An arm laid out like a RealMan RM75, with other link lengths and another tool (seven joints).
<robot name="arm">
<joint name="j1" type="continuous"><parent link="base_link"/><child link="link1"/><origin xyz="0.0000 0.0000 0.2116" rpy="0.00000 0.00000 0.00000"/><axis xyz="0 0 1"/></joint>
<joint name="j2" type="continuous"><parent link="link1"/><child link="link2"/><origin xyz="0.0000 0.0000 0.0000" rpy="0.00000 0.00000 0.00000"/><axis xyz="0 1 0"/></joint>
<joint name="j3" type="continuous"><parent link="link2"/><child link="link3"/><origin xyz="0.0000 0.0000 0.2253" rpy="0.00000 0.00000 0.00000"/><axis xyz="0 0 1"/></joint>
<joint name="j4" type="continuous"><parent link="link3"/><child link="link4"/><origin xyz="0.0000 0.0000 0.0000" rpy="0.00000 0.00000 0.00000"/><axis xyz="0 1 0"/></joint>
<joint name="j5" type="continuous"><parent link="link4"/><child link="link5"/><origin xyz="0.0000 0.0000 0.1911" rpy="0.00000 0.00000 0.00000"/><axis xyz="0 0 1"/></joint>
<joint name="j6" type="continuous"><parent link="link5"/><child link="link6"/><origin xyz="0.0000 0.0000 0.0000" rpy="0.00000 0.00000 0.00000"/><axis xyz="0 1 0"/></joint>
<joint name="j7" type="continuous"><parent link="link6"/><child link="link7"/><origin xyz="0.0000 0.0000 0.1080" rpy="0.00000 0.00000 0.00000"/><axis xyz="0 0 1"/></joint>
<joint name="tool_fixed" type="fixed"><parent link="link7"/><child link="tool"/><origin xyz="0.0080 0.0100 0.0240" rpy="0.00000 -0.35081 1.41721"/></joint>
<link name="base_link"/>
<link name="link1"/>
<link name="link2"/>
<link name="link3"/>
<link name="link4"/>
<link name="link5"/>
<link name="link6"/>
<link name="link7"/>
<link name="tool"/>
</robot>
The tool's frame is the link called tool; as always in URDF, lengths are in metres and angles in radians. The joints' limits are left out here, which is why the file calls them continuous.
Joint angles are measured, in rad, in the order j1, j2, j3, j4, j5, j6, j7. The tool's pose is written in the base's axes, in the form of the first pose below.
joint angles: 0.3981, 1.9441, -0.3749, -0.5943, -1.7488, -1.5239, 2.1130
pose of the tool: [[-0.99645, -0.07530, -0.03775, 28.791], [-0.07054, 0.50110, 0.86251, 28.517], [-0.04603, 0.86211, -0.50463, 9.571], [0, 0, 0, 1]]
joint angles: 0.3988, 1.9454, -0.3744, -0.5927, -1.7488, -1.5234, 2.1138
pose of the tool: [[-0.99664, -0.07218, -0.03860, 28.772], [-0.06974, 0.50198, 0.86206, 28.527], [-0.04284, 0.86186, -0.50533, 9.503], [0, 0, 0, 1]]
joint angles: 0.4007, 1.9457, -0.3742, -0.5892, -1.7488, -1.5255, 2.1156
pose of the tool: [[-0.99675, -0.06841, -0.04260, 28.707], [-0.07140, 0.50463, 0.86038, 28.547], [-0.03737, 0.86062, -0.50787, 9.431], [0, 0, 0, 1]]
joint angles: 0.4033, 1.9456, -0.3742, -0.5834, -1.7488, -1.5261, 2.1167
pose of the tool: [[-0.99690, -0.06387, -0.04598, 28.651], [-0.07212, 0.50756, 0.85859, 28.589], [-0.03151, 0.85924, -0.51059, 9.333], [0, 0, 0, 1]]
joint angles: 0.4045, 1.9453, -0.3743, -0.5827, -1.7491, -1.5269, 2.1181
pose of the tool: [[-0.99687, -0.06312, -0.04752, 28.614], [-0.07310, 0.50872, 0.85782, 28.615], [-0.02997, 0.85861, -0.51175, 9.328], [0, 0, 0, 1]]
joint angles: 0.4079, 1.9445, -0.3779, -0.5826, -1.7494, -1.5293, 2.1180
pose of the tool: [[-0.99632, -0.06777, -0.05254, 28.481], [-0.07992, 0.51172, 0.85543, 28.695], [-0.03109, 0.85648, -0.51525, 9.297], [0, 0, 0, 1]]
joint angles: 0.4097, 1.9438, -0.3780, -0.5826, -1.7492, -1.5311, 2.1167
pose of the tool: [[-0.99595, -0.07068, -0.05549, 28.417], [-0.08394, 0.51134, 0.85527, 28.736], [-0.03207, 0.85647, -0.51520, 9.320], [0, 0, 0, 1]]
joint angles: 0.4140, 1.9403, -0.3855, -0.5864, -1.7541, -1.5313, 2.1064
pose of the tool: [[-0.99397, -0.09409, -0.05623, 28.303], [-0.09680, 0.51290, 0.85297, 28.867], [-0.05142, 0.85327, -0.51892, 9.347], [0, 0, 0, 1]]
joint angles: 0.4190, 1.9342, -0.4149, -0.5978, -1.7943, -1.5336, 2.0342
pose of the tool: [[-0.97707, -0.20781, -0.04631, 28.281], [-0.15102, 0.52317, 0.83874, 28.859], [-0.15007, 0.82650, -0.54256, 8.854], [0, 0, 0, 1]]
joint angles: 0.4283, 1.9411, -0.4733, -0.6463, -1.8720, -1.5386, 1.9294
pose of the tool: [[-0.91674, -0.39817, -0.03231, 27.987], [-0.25967, 0.53248, 0.80563, 28.832], [-0.30357, 0.74694, -0.59154, 7.758], [0, 0, 0, 1]]
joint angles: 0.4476, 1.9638, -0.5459, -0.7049, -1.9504, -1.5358, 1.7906
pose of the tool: [[-0.79335, -0.60774, -0.03549, 27.289], [-0.40857, 0.48832, 0.77111, 29.050], [-0.45130, 0.62626, -0.63571, 6.179], [0, 0, 0, 1]]
